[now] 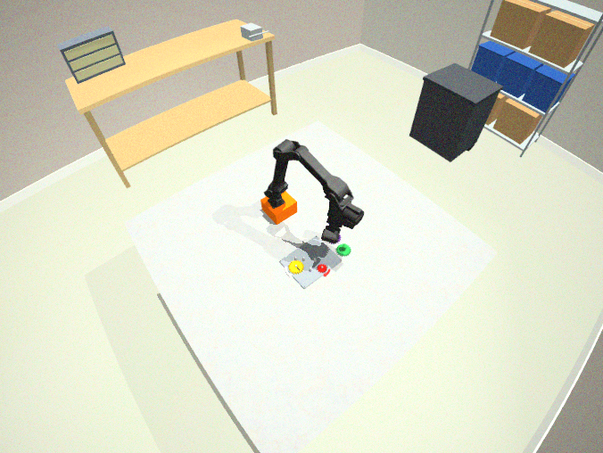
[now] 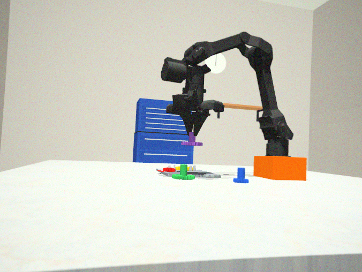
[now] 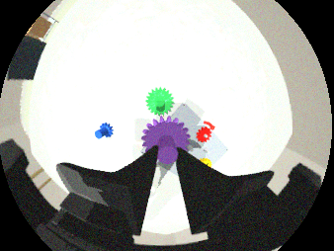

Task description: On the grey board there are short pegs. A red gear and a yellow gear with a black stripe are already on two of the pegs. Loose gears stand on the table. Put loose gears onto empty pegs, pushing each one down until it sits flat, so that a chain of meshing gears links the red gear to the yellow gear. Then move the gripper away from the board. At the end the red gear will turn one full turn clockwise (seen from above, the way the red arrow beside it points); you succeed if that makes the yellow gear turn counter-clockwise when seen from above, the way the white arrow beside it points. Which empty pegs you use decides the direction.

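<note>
The grey board lies 110 mm to the right of my gripper tip and 120 mm below it. The rest, counted from my gripper tip: large purple gear: 10 mm below; red gear: 60 mm ahead, 90 mm to the right, 110 mm below; green gear: 30 mm ahead, 50 mm to the left, 110 mm below.
</note>
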